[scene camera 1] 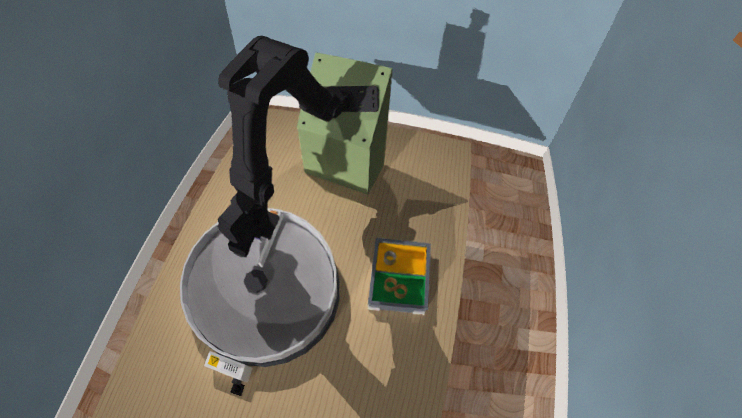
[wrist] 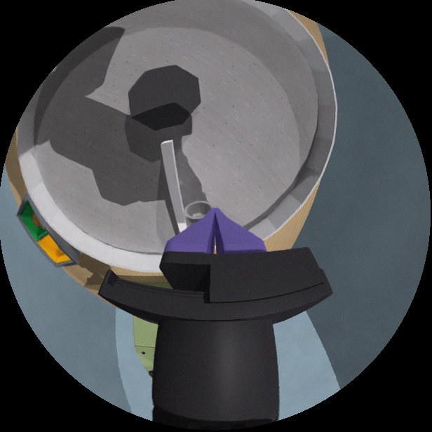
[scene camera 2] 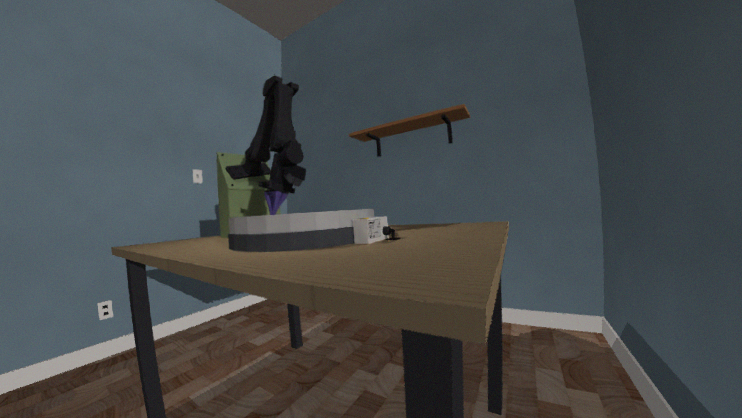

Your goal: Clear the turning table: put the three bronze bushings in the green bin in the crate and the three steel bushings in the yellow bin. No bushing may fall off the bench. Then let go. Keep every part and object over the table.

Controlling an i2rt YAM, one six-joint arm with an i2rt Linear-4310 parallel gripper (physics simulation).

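Frame: origin at the arm's base, x ahead, y left, z up, level; centimetres.
Where they show: gripper, fingertip midpoint: [scene camera 1: 257,236]; arm's base at its link origin: [scene camera 1: 342,99] [scene camera 2: 249,171].
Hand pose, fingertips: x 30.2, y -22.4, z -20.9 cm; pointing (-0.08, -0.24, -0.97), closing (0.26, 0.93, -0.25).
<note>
Things, the pixels of their top centre, and the offset from my fingertips. "spot": a spot on its surface instead.
- pale bar at a spot on its surface: [scene camera 1: 273,241] spot: dy +4.0, dx -0.1, dz -2.7 cm
- crate at its top centre: [scene camera 1: 400,272] dy +37.7, dx +8.3, dz -3.1 cm
- yellow bin at a spot on its surface: [scene camera 1: 412,260] spot: dy +41.7, dx +2.8, dz -7.4 cm
- steel bushing at its top centre: [scene camera 1: 390,255] dy +35.4, dx +2.6, dz -4.9 cm
- green bin at a spot on its surface: [scene camera 1: 412,299] spot: dy +41.0, dx +14.3, dz -7.4 cm
- dark hub at its top centre: [scene camera 1: 255,280] dy +0.6, dx +11.8, dz -2.0 cm
- white control box at a spot on its surface: [scene camera 2: 368,230] spot: dy -9.9, dx +35.3, dz -5.0 cm
My gripper [scene camera 2: 273,210] [wrist: 214,212] is shut and empty, pointing down over the turning table [scene camera 1: 218,311] [scene camera 2: 301,239] [wrist: 245,100]; the arm hides its fingertips in scene camera 1. A steel bushing [wrist: 198,204] stands on the table close in front of the fingertips, beside the pale bar [scene camera 1: 273,241] [wrist: 172,180]. A bit of orange [scene camera 1: 273,211] shows near the rim, possibly a bronze bushing, mostly hidden. In the crate [scene camera 1: 372,275], the yellow bin [scene camera 1: 412,260] [wrist: 50,247] holds one steel bushing [scene camera 1: 385,258]; the green bin [scene camera 1: 412,299] [wrist: 29,223] holds two bronze bushings. The third steel bushing cannot be made out.
A dark hub [scene camera 1: 254,280] [wrist: 165,90] rises at the turning table's centre, and a raised rim runs round it. A white control box [scene camera 1: 227,366] [scene camera 2: 368,230] sits at its front. The green arm pedestal [scene camera 1: 337,155] [scene camera 2: 236,202] stands behind. The crate is to the right in scene camera 1.
</note>
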